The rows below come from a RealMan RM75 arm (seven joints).
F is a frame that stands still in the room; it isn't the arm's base.
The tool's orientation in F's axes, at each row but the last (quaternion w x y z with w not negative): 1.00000, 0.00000, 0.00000, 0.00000; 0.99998, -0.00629, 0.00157, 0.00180; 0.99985, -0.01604, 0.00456, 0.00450; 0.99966, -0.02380, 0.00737, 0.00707; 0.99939, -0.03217, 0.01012, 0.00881; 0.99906, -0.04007, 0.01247, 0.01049
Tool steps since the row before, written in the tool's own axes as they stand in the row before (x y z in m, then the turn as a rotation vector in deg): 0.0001, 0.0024, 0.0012, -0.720, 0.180, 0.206; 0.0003, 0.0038, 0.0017, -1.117, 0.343, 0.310; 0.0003, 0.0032, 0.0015, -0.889, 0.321, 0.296; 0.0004, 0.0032, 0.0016, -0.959, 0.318, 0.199; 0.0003, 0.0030, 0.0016, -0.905, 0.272, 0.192; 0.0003, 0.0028, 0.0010, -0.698, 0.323, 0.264
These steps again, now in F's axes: 0.0001, 0.0024, 0.0012, -0.720, 0.180, 0.206; 0.0003, 0.0038, 0.0017, -1.117, 0.343, 0.309; 0.0003, 0.0032, 0.0014, -0.889, 0.322, 0.294; 0.0004, 0.0033, 0.0014, -0.961, 0.314, 0.198; 0.0003, 0.0031, 0.0014, -0.906, 0.268, 0.193; 0.0003, 0.0029, 0.0008, -0.698, 0.329, 0.255
